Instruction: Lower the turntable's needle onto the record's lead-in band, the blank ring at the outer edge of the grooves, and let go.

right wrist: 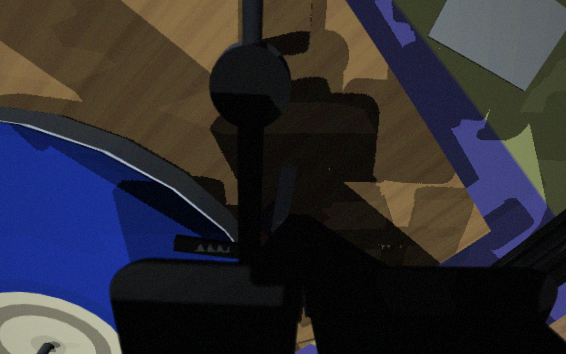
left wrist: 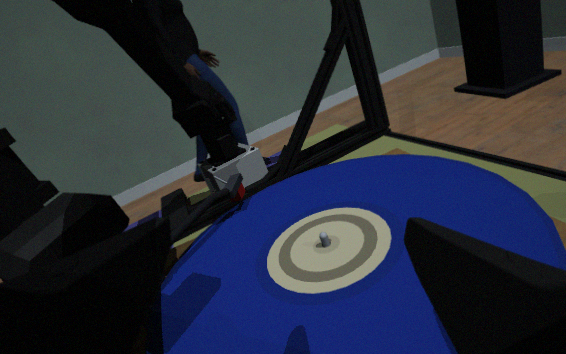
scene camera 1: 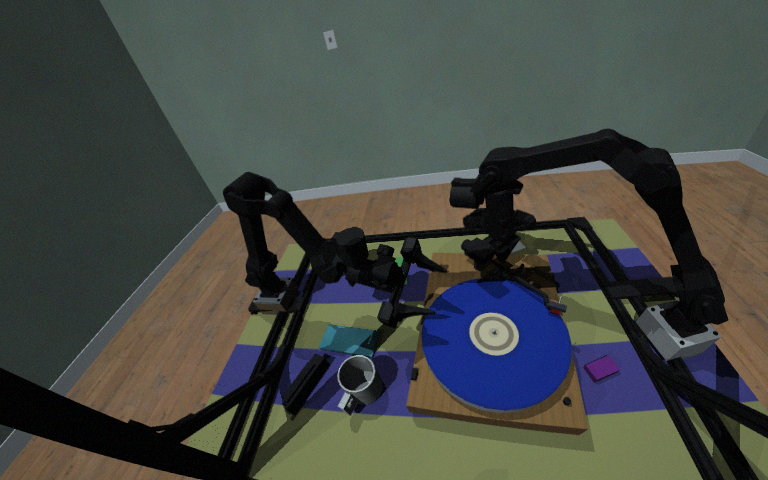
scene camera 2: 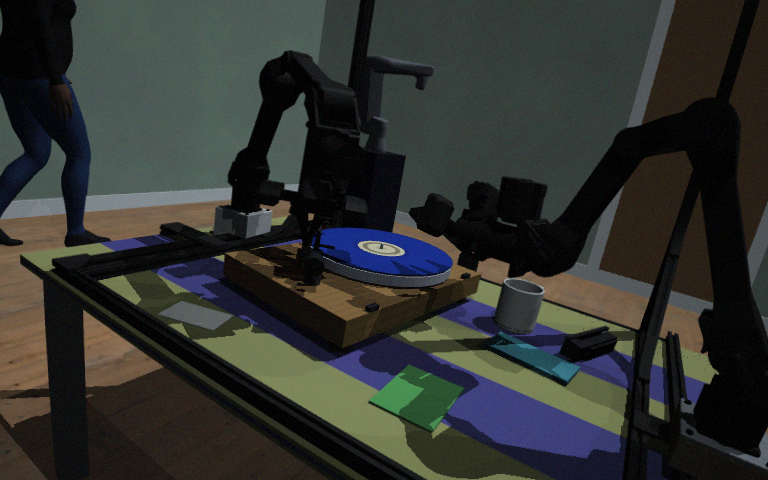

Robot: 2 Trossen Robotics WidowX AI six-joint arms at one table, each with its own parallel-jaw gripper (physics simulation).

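Frame: origin at the left arm's base, x ahead, y left, z up, level; metres.
Seen in the pictures: left gripper, fingertip midpoint: (left wrist: pixel 290 230) (scene camera 1: pixel 441 291); right gripper, fingertip midpoint: (right wrist: pixel 297 224) (scene camera 1: pixel 502 262) (scene camera 2: pixel 305 245); left arm's base, link origin: (scene camera 1: pixel 272 289) (scene camera 2: pixel 725 431); right arm's base, link origin: (left wrist: pixel 226 156) (scene camera 1: pixel 682 321) (scene camera 2: pixel 244 208).
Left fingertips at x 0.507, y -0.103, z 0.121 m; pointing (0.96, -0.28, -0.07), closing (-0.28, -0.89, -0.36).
Pixels of each thing's top centre, then the offset from my left fingertips to it. "*": a spot on its surface instead.
- blue record, top centre: (left wrist: pixel 326 244) (right wrist: pixel 48 346) (scene camera 2: pixel 381 248) (scene camera 1: pixel 493 332) dy -0.039, dx +0.105, dz -0.093 m
- black tonearm, top centre: (right wrist: pixel 245 335) (left wrist: pixel 130 253) (scene camera 2: pixel 319 228) dy +0.104, dx +0.157, dz -0.050 m
- grey headshell with a red tip, top centre: (left wrist: pixel 230 182) (scene camera 1: pixel 556 304) dy +0.004, dx +0.236, dz -0.060 m
- grey mug, surface spot: (scene camera 2: pixel 518 305) * dy -0.093, dx -0.183, dz -0.129 m
- teal card, top centre: (scene camera 2: pixel 531 354) (scene camera 1: pixel 348 339) dy -0.017, dx -0.243, dz -0.178 m
- black block, top centre: (scene camera 2: pixel 595 334) (scene camera 1: pixel 300 379) dy -0.143, dx -0.324, dz -0.149 m
- purple square, surface spot: (scene camera 1: pixel 602 368) * dy -0.087, dx +0.336, dz -0.171 m
- green square, surface spot: (scene camera 2: pixel 417 395) * dy +0.233, dx -0.157, dz -0.183 m
- grey sheet, top centre: (right wrist: pixel 504 25) (scene camera 2: pixel 196 314) (scene camera 1: pixel 507 246) dy +0.320, dx +0.210, dz -0.185 m
The turntable has a wooden plinth (scene camera 1: pixel 449 405) (scene camera 2: pixel 334 305) and a blue record (scene camera 1: pixel 525 371) (scene camera 2: pixel 411 259) (left wrist: pixel 352 182) with a cream label. The black tonearm (right wrist: pixel 250 175) (left wrist: pixel 201 211) runs from its pivot at the back to a grey headshell with a red tip (scene camera 1: pixel 555 307) (left wrist: pixel 235 185), which is at the record's outer edge; I cannot tell whether the needle touches. My right gripper (scene camera 1: pixel 498 269) (scene camera 2: pixel 308 259) (right wrist: pixel 297 224) is shut and empty close beside the tonearm, near its round counterweight (right wrist: pixel 250 84). My left gripper (scene camera 1: pixel 425 290) (left wrist: pixel 290 230) is open and empty, at the record's left edge.
A grey mug (scene camera 1: pixel 360 378) (scene camera 2: pixel 518 305), a teal card (scene camera 1: pixel 344 338) (scene camera 2: pixel 534 357) and a black block (scene camera 1: pixel 306 383) (scene camera 2: pixel 589 343) lie left of the turntable. A purple square (scene camera 1: pixel 602 368), a green square (scene camera 2: pixel 417 395) and a grey sheet (scene camera 2: pixel 194 314) lie on the mat. A black frame (scene camera 1: pixel 287 324) surrounds it.
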